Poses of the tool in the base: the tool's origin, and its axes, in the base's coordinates. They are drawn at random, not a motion.
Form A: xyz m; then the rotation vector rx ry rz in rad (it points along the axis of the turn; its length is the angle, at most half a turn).
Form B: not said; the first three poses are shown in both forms.
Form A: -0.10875 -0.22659 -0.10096 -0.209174 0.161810 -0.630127
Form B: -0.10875 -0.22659 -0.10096 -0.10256 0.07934 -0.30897 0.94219
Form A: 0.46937 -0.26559 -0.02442 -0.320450 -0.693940 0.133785
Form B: 0.46937 -0.26559 -0.02442 -0.15624 -0.33833 0.06523 0.92567
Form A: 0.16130 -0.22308 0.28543 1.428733 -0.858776 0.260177
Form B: 0.16130 -0.22308 0.28543 0.63260 -0.38024 0.11520 0.66480
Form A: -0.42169 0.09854 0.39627 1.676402 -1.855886 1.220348
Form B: -0.42169 0.09854 0.39627 0.59275 -0.65621 0.43150 0.17844
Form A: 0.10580 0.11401 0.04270 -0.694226 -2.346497 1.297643
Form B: 0.10580 0.11401 0.04270 -0.24632 -0.83257 0.46042 0.18482
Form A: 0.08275 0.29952 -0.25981 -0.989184 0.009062 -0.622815
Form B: 0.08275 0.29952 -0.25981 -0.46691 0.00428 -0.29398 0.83400
